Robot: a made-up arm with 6 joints. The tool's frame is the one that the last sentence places. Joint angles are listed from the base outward.
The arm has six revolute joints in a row. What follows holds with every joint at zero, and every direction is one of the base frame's.
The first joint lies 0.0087 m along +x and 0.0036 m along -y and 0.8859 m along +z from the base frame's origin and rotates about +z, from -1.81 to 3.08 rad.
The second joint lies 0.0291 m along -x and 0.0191 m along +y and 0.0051 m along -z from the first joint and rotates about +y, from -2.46 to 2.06 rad.
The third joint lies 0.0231 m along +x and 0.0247 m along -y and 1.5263 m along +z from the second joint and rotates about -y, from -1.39 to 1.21 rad.
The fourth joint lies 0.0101 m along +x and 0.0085 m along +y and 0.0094 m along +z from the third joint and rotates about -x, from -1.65 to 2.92 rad.
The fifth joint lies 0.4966 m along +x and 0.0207 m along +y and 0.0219 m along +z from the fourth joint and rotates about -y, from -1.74 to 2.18 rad.
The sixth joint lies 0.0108 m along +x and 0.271 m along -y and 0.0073 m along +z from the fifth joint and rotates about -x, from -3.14 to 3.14 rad.
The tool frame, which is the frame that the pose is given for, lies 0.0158 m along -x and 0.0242 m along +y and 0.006 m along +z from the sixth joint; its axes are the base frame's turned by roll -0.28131, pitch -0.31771 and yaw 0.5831 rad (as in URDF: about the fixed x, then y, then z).
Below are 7 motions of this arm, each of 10 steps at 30 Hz.
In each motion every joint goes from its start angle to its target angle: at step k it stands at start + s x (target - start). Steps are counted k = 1, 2, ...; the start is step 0. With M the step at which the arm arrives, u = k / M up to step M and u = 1 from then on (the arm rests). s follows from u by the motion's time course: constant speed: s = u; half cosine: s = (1 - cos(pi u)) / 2; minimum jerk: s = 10 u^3 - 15 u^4 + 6 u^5.
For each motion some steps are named. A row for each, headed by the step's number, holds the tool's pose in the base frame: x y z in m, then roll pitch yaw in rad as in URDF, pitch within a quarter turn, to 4 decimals.
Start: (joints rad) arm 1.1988 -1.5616 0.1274 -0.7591 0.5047 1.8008
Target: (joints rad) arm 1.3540 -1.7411 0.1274 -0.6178 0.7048 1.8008
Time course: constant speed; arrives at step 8
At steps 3, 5, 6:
3: -0.2740 -1.4907 1.3462 2.3777 -1.2521 -2.4731
5: -0.2178 -1.5277 1.2788 2.1602 -1.1969 -2.2575
6: -0.1886 -1.5443 1.2446 2.0724 -1.1648 -2.1704

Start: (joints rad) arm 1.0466 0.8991 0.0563 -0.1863 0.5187 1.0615
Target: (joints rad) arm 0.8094 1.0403 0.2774 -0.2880 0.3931 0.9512
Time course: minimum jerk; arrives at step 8
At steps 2, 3, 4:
2: 0.9931 1.1701 1.4011 -0.8050 0.4896 1.6201
3: 1.0527 1.1497 1.3734 -0.7708 0.4757 1.5790
4: 1.1300 1.1177 1.3364 -0.7261 0.4571 1.5250

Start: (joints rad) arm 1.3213 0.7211 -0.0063 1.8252 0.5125 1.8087
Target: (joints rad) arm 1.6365 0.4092 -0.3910 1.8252 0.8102 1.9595
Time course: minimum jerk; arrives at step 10
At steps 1, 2, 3, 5, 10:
1: 0.3175 1.5078 1.8616 2.2394 0.8602 1.0801
2: 0.2897 1.4951 1.8752 2.2461 0.8650 1.1163
3: 0.2320 1.4656 1.9032 2.2614 0.8747 1.1943
5: 0.0620 1.3503 1.9843 2.3223 0.9003 1.4524
10: -0.1389 1.1298 2.0784 2.4407 0.9182 1.8542

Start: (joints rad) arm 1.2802 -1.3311 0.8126 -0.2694 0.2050 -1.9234
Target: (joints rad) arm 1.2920 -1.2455 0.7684 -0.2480 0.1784 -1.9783
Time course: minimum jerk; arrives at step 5
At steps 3, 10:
3: -0.2109 -1.7129 1.7959 -1.6177 -0.4767 -1.1126
10: -0.1957 -1.6847 1.8435 -1.6477 -0.5185 -1.0876

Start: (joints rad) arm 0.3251 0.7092 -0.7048 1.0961 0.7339 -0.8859
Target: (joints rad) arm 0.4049 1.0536 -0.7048 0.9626 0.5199 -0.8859
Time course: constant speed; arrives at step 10
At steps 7, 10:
7: 1.3594 0.4416 1.2453 0.8423 0.3728 1.5059
10: 1.3759 0.4770 1.0931 0.9533 0.4848 1.5435

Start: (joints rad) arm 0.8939 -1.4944 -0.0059 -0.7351 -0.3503 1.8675
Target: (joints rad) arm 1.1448 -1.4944 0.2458 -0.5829 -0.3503 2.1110
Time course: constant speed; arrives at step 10
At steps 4, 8, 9, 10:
4: -0.5948 -1.2988 1.5189 -2.2513 -0.5810 1.7810
8: -0.4807 -1.4133 1.5287 -2.3661 -0.6588 1.7940
9: -0.4496 -1.4406 1.5299 -2.3921 -0.6808 1.7966
10: -0.4176 -1.4673 1.5307 -2.4169 -0.7037 1.7988

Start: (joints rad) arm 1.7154 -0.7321 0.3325 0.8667 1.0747 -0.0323
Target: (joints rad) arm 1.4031 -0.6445 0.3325 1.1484 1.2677 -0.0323
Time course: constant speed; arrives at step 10
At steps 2, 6, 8, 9, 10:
2: 0.2005 -0.9336 2.5769 -2.6285 -0.1019 -2.9929
6: 0.0636 -0.8991 2.6138 -2.6326 0.0113 3.1020
8: -0.0008 -0.8733 2.6313 -2.6345 0.0700 3.0101
9: -0.0318 -0.8584 2.6398 -2.6354 0.0999 2.9647
10: -0.0618 -0.8422 2.6480 -2.6362 0.1301 2.9197

